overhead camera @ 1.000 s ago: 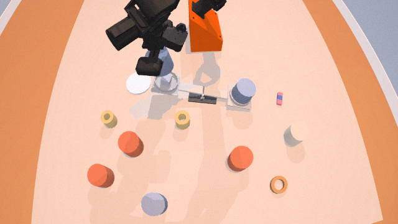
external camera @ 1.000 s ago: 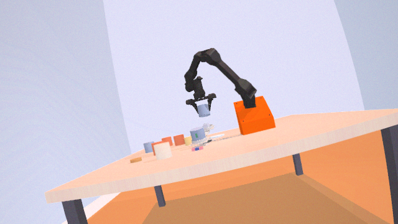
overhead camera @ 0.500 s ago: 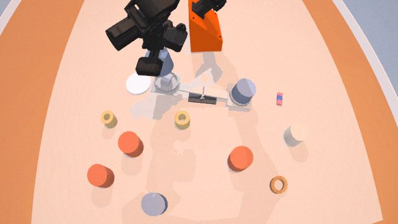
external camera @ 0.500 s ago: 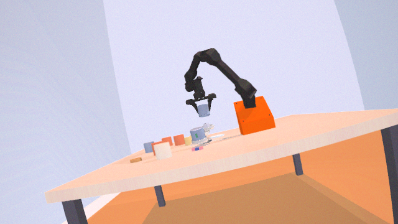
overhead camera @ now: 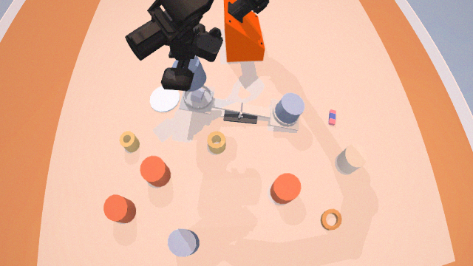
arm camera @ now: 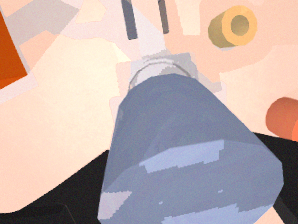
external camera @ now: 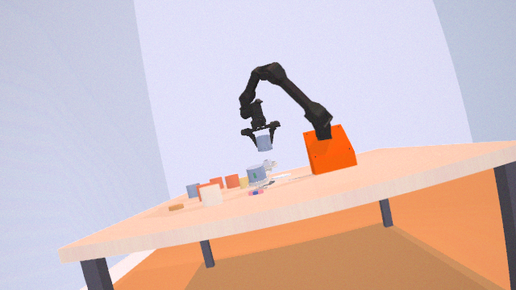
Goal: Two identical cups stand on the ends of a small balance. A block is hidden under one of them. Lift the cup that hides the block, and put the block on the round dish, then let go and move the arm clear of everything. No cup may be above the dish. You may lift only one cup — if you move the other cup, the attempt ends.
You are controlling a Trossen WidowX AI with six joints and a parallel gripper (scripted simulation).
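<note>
My gripper tip is now 10 mm to the right of the pale lilac block and 80 mm above it. Also, from my gripper tip: white round dish: 40 mm behind, 110 mm to the right, 170 mm below; balance: 20 mm ahead, 130 mm to the left, 130 mm below; grey-blue cup: 30 mm ahead, 290 mm to the left, 110 mm below.
</note>
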